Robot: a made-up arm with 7 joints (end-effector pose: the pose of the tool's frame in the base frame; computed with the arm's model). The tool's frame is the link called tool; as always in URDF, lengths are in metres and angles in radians. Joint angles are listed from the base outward.
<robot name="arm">
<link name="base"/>
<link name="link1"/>
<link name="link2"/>
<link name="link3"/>
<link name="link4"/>
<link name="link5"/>
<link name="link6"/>
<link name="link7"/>
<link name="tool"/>
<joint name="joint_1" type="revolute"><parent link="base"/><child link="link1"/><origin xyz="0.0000 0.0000 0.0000"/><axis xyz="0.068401 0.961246 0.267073"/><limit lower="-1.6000" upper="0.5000"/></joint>
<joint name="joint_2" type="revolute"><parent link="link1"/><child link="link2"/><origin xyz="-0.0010 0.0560 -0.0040"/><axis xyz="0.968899 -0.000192 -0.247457"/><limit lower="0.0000" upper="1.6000"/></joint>
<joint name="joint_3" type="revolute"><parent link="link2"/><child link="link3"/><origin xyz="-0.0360 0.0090 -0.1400"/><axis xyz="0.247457 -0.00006 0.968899"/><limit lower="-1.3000" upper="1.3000"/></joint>
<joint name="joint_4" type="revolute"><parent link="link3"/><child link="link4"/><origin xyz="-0.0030 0.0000 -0.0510"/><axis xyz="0.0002 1 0.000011"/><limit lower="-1.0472" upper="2.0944"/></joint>
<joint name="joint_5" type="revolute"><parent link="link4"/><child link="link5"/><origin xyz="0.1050 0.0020 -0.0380"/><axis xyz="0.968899 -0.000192 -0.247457"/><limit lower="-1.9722" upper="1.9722"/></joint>
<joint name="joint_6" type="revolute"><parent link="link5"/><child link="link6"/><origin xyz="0.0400 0.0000 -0.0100"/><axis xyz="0.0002 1 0.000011"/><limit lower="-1.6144" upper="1.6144"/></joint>
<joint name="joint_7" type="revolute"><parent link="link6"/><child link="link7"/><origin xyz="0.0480 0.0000 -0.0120"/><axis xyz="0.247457 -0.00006 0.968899"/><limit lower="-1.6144" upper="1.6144"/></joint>
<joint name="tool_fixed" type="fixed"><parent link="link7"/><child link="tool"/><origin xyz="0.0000 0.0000 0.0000" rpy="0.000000 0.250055 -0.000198"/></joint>
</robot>
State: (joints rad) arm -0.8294 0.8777 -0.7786 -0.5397 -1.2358 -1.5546 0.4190
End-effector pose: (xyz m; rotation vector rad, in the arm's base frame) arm 0.1931 0.0682 -0.0268 -1.3507 -1.1097 -0.3910
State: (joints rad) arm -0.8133 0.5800 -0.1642 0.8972 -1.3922 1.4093 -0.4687
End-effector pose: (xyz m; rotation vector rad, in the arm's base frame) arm 0.2692 0.1474 -0.2181 -1.1978 1.3337 -0.6688
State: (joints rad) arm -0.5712 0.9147 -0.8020 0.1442 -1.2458 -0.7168 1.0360
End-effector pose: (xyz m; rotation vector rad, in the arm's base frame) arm 0.2436 0.1297 -0.1684 -0.3790 -0.0295 0.6749
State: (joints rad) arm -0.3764 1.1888 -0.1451 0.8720 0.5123 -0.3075 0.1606
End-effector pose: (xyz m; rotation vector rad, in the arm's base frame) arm 0.1906 0.3519 -0.1348 1.6670 0.4446 0.0612
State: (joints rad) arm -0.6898 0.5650 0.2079 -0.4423 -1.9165 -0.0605 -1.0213
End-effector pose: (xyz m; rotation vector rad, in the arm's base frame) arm 0.2330 0.1250 0.0104 -0.8956 -1.3271 -1.5807
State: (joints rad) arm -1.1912 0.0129 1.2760 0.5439 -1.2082 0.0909 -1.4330
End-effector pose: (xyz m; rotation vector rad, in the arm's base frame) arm 0.3362 0.1600 -0.1311 -1.0680 -1.7356 -0.5181
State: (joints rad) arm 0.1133 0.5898 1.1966 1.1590 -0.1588 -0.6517 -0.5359
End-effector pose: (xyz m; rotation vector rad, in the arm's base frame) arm -0.0670 0.3480 -0.2374 0.2437 0.3626 0.8118
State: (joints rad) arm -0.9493 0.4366 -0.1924 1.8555 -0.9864 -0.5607 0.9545
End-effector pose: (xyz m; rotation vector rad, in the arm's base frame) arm 0.2367 0.2175 -0.2715 0.0523 0.4378 1.6961
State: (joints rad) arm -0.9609 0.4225 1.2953 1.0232 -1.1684 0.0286 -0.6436
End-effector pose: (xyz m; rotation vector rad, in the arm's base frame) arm 0.2804 0.2596 -0.1999 -1.4583 -0.9426 0.3714
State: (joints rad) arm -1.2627 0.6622 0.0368 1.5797 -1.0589 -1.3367 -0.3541
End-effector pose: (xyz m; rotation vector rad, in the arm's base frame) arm 0.3085 0.2501 -0.0931 0.0108 -0.9996 0.6016
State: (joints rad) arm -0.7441 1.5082 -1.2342 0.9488 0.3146 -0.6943 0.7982
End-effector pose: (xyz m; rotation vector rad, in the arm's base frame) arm 0.1747 0.3604 -0.1066 1.8780 -0.0284 -0.3026
